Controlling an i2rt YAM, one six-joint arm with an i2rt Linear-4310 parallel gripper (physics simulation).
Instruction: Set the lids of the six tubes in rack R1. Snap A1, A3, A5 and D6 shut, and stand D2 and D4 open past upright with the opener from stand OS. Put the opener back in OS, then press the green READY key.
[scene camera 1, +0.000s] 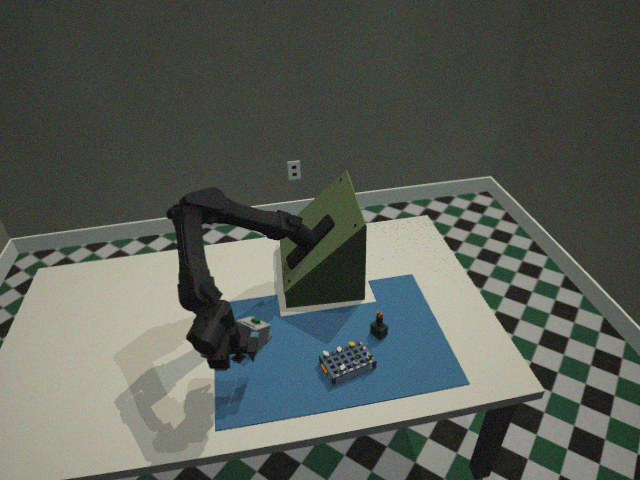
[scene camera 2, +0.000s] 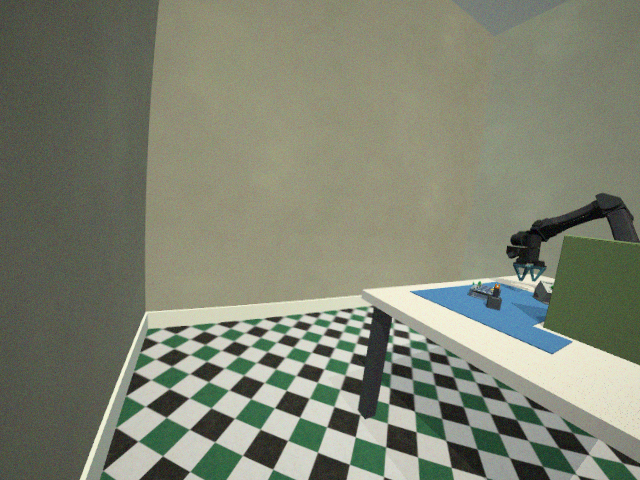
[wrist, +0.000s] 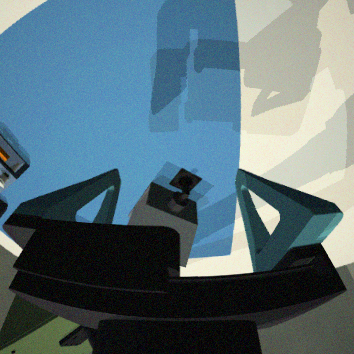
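Seen in the pictures: gripper, fingertip midpoint: (scene camera 1: 235, 360) (scene camera 2: 527, 281) (wrist: 177, 174); arm's base, link origin: (scene camera 1: 310, 242) (scene camera 2: 626, 288).
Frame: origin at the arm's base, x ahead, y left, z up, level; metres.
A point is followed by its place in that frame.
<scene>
Rack R1 (scene camera 1: 356, 370) {x 0.404, y 0.021, z -0.139 m} (scene camera 2: 480, 295) {x 0.381, y 0.022, z -0.147 m} stands on the blue mat; part of it shows at the wrist view's left edge. White lids (scene camera 1: 325, 353) {x 0.354, y -0.050, z -0.104 m} and a yellow lid (scene camera 1: 351, 344) {x 0.341, y 0.026, z -0.107 m} show along its back row. Another white lid (scene camera 1: 342, 366) {x 0.406, y -0.018, z -0.107 m} and a green lid (scene camera 1: 370, 356) {x 0.402, y 0.059, z -0.098 m} are nearer the front; their exact angles are too small to tell. The opener (scene camera 1: 379, 316) {x 0.298, y 0.120, z -0.070 m} (scene camera 2: 497, 285) {x 0.293, y 0.129, z -0.068 m} stands upright in stand OS (scene camera 1: 378, 331) {x 0.308, y 0.115, z -0.118 m} (scene camera 2: 494, 302) {x 0.285, y 0.137, z -0.125 m}. The green READY key (scene camera 1: 255, 320) {x 0.208, y -0.213, z -0.078 m} is on a grey box (scene camera 1: 262, 330) {x 0.240, y -0.199, z -0.089 m} (wrist: 167, 217) {x 0.252, y -0.254, z -0.106 m}. My gripper (scene camera 1: 245, 357) {x 0.321, y -0.284, z -0.094 m} (scene camera 2: 527, 279) {x 0.321, y -0.284, z -0.094 m} (wrist: 177, 174) {x 0.321, y -0.284, z -0.094 m} is open and empty, above the mat near that box.
The green sloped mount (scene camera 1: 330, 273) {x 0.126, y 0.028, z -0.030 m} (scene camera 2: 594, 294) {x 0.048, y 0.146, z -0.015 m} carries the arm's base behind the blue mat (scene camera 1: 413, 361) {x 0.412, y 0.179, z -0.148 m} (scene camera 2: 547, 343) {x 0.096, y 0.266, z -0.149 m} (wrist: 100, 100) {x 0.384, y -0.222, z -0.149 m}. A small dark square piece (wrist: 185, 179) {x 0.270, y -0.279, z -0.146 m} with a round stud shows beside the grey box. The white table (scene camera 1: 496, 384) {x 0.542, y 0.356, z -0.152 m} extends around the mat.
</scene>
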